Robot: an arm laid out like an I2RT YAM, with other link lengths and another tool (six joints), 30 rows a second.
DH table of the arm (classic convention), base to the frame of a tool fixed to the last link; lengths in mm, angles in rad. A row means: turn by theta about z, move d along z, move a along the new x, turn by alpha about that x. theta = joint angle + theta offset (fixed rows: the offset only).
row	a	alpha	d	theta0
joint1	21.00	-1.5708	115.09	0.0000
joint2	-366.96	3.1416	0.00	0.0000
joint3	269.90	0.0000	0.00	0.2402
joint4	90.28	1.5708	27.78	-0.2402
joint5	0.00	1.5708	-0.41	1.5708
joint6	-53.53	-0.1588	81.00	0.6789
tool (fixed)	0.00	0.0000	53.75	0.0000
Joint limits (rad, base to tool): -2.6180..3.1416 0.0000..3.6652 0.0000..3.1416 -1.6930..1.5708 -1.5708..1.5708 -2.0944..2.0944
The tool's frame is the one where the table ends.
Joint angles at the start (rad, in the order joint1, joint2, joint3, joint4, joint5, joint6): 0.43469, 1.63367, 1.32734, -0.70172, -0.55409, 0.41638
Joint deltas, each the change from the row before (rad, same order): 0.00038, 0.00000, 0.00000, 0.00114, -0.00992, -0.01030; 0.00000, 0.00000, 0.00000, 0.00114, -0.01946, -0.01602; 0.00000, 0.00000, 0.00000, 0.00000, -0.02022, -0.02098; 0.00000, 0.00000, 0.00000, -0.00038, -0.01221, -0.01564; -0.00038, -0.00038, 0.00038, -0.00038, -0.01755, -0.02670; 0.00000, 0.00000, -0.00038, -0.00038, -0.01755, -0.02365; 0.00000, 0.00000, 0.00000, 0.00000, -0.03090, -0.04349
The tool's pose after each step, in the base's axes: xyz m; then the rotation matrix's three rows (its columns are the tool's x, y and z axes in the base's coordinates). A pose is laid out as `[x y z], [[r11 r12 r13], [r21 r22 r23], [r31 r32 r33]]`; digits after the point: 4 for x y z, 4 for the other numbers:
[0.3779 0.2543 0.3295], [[-0.3905 -0.9198 0.0394], [-0.6166 0.2930 0.7307], [-0.6836 0.2610 -0.6816]]
[0.3755 0.2559 0.3313], [[-0.3736 -0.9272 0.0268], [-0.6163 0.2697 0.7399], [-0.6932 0.2599 -0.6722]]
[0.3726 0.2574 0.3331], [[-0.3527 -0.9357 0.0127], [-0.6172 0.2428 0.7484], [-0.7033 0.2561 -0.6631]]
[0.3706 0.2583 0.3342], [[-0.3375 -0.9413 0.0038], [-0.6184 0.2248 0.7530], [-0.7097 0.2518 -0.6580]]
[0.3677 0.2594 0.3361], [[-0.3112 -0.9503 -0.0082], [-0.6204 0.1966 0.7593], [-0.7199 0.2414 -0.6507]]
[0.3648 0.2606 0.3375], [[-0.2881 -0.9574 -0.0210], [-0.6208 0.1700 0.7653], [-0.7291 0.2335 -0.6433]]
[0.3597 0.2625 0.3405], [[-0.2443 -0.9688 -0.0426], [-0.6193 0.1221 0.7756], [-0.7462 0.2158 -0.6298]]

